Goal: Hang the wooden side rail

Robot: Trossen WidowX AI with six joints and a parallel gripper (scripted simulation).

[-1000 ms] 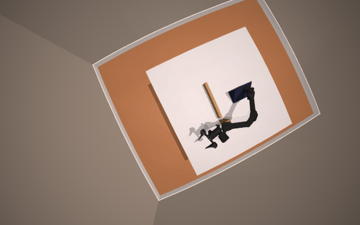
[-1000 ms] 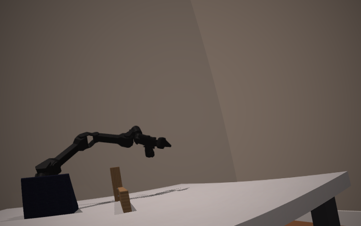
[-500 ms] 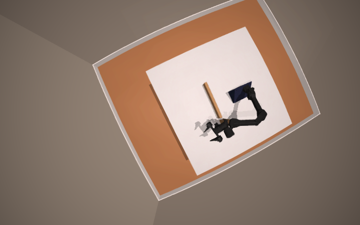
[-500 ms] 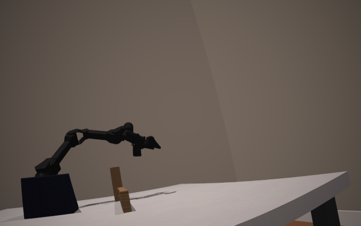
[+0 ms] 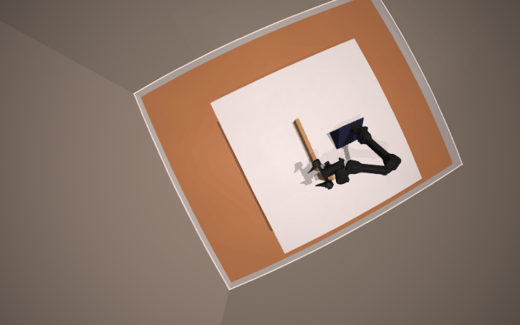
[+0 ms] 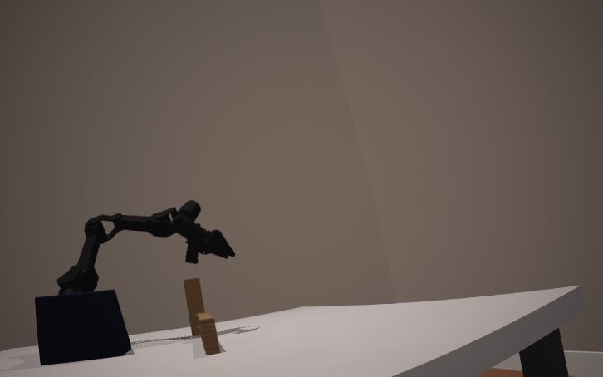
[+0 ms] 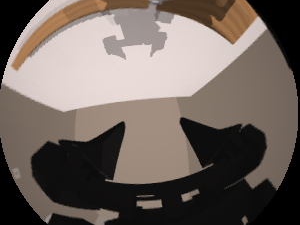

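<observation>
My gripper tip is now 130 mm past the headboard post, 60 mm to the right of it and 150 mm above it.
</observation>
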